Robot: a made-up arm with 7 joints. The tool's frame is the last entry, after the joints. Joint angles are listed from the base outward.
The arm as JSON. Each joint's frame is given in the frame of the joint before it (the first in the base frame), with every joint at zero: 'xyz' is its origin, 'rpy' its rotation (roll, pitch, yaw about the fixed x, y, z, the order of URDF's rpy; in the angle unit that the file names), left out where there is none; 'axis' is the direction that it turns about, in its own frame. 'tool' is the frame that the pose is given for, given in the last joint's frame.
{
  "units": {
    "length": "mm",
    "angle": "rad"
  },
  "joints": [
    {
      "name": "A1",
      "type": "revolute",
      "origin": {
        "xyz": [
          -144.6,
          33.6,
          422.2
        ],
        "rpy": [
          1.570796,
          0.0,
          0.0
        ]
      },
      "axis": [
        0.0,
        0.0,
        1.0
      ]
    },
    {
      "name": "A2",
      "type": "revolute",
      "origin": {
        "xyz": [
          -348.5,
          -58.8,
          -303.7
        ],
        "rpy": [
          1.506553,
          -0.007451,
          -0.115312
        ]
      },
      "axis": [
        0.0,
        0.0,
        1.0
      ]
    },
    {
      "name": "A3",
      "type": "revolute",
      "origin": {
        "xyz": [
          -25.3,
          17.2,
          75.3
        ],
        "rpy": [
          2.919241,
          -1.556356,
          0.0
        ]
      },
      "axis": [
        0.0,
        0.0,
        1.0
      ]
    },
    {
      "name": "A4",
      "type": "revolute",
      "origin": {
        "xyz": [
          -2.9,
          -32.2,
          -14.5
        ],
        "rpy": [
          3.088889,
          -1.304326,
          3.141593
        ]
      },
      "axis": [
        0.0,
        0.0,
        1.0
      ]
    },
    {
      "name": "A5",
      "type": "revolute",
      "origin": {
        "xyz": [
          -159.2,
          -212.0,
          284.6
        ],
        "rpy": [
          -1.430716,
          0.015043,
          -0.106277
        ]
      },
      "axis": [
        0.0,
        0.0,
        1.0
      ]
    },
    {
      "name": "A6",
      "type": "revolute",
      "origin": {
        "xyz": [
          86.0,
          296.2,
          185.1
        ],
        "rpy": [
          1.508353,
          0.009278,
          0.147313
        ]
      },
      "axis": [
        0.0,
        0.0,
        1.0
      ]
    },
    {
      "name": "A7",
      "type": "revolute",
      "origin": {
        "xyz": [
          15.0,
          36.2,
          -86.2
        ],
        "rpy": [
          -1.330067,
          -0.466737,
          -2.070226
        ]
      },
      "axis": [
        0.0,
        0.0,
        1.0
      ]
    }
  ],
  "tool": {
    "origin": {
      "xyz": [
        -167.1,
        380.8,
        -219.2
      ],
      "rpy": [
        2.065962,
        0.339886,
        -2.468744
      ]
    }
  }
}
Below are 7 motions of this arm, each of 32 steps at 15 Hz.
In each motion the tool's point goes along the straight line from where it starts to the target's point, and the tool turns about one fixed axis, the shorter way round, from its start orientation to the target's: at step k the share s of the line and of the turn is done. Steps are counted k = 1, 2, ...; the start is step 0. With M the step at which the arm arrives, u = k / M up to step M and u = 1 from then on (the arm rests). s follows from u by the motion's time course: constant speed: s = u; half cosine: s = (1 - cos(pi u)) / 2; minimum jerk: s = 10 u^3 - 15 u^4 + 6 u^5.
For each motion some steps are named. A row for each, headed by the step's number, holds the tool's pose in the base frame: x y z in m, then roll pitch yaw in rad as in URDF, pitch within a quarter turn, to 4 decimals.
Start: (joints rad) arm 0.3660 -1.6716 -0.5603 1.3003 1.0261 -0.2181 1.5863
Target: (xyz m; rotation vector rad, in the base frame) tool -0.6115 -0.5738 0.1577 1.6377 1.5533 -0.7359
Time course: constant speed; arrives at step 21
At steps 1, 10, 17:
1: 0.0355 -0.1995 0.3519 -1.9076 -0.0776 -2.8314
10: -0.2557 -0.3679 0.2645 -2.0889 0.6423 2.9523
17: -0.4821 -0.4989 0.1965 -2.7707 1.0092 2.0939

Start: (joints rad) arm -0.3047 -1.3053 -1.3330 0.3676 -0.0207 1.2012 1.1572
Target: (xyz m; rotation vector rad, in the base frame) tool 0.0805 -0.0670 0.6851 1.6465 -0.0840 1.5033
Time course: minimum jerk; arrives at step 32
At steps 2, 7, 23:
2: -0.2381 -0.1832 0.2210 -2.1104 -0.9022 -2.3159
7: -0.2154 -0.1749 0.2541 -2.0917 -0.9911 -2.2913
23: 0.0361 -0.0832 0.6204 1.3228 -1.1573 1.0221

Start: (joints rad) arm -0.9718 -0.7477 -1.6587 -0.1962 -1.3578 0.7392 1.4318
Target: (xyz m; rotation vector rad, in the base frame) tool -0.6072 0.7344 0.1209 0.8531 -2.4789 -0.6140
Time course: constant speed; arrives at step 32
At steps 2, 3, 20, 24, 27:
2: -0.5935 0.6077 0.3815 2.9029 -0.1256 -1.7404
3: -0.5939 0.6120 0.3728 2.8902 -0.1264 -1.7627
20: -0.6017 0.6837 0.2251 2.6815 -0.1823 -2.1388
24: -0.6035 0.7006 0.1904 2.6362 -0.2063 -2.2258
27: -0.6049 0.7133 0.1643 2.6035 -0.2268 -2.2906

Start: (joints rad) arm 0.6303 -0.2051 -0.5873 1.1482 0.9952 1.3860 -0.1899
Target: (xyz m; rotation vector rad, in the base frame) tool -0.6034 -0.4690 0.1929 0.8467 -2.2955 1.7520
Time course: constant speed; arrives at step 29
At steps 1, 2, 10, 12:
1: -0.4970 -0.4801 0.4505 -1.1851 -0.4172 -3.1185
2: -0.5008 -0.4797 0.4413 -1.2108 -0.4224 -3.1062
10: -0.5312 -0.4765 0.3677 -1.4206 -0.4525 -3.0022
12: -0.5388 -0.4757 0.3493 -1.4739 -0.4569 -2.9751

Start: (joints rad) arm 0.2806 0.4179 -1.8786 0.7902 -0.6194 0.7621 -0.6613
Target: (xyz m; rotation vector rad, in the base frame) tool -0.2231 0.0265 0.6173 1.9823 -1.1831 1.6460
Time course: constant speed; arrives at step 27
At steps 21, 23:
21: -0.2077 0.0406 0.5752 -1.7422 -0.9415 -2.1028
23: -0.2128 0.0359 0.5892 -1.9106 -1.0334 -1.9810

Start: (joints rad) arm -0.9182 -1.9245 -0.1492 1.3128 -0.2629 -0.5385 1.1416
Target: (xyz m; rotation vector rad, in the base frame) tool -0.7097 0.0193 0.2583 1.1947 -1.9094 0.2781
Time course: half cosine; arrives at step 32
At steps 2, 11, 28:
2: -0.8171 -0.0416 0.5586 1.6120 -0.1165 -0.7181
11: -0.7895 -0.0259 0.4813 1.7767 -0.3901 -0.8743
28: -0.7138 0.0170 0.2698 2.7089 -0.8478 -1.7882

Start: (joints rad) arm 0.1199 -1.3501 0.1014 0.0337 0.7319 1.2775 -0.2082
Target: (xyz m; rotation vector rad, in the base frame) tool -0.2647 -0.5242 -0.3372 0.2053 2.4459 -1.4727
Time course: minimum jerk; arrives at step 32
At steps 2, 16, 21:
2: -0.3829 -0.3346 -0.1829 -2.7422 -0.5949 -1.9376
16: -0.3239 -0.4292 -0.2599 -2.2406 -0.2375 -2.6357
21: -0.2914 -0.4813 -0.3023 -2.1054 0.0539 -2.9121

